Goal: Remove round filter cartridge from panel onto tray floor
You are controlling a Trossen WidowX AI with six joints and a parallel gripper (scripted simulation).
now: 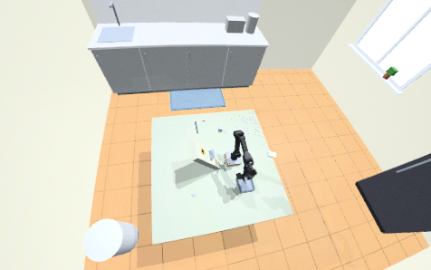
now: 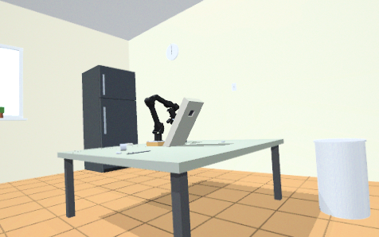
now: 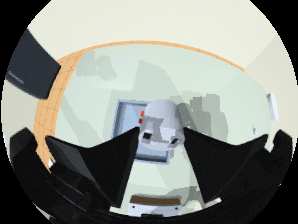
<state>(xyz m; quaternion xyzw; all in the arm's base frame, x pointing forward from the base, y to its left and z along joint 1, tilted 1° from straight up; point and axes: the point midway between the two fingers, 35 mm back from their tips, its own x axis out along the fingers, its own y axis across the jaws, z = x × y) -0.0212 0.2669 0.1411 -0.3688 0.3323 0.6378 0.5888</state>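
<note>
My gripper tip is 140 mm above the grey-blue tray and 30 mm past it. From my gripper tip the other things lie so: white block (440 mm behind, 270 mm to the right, 140 mm below); then round filter cartridge (right at my gripper tip).
</note>
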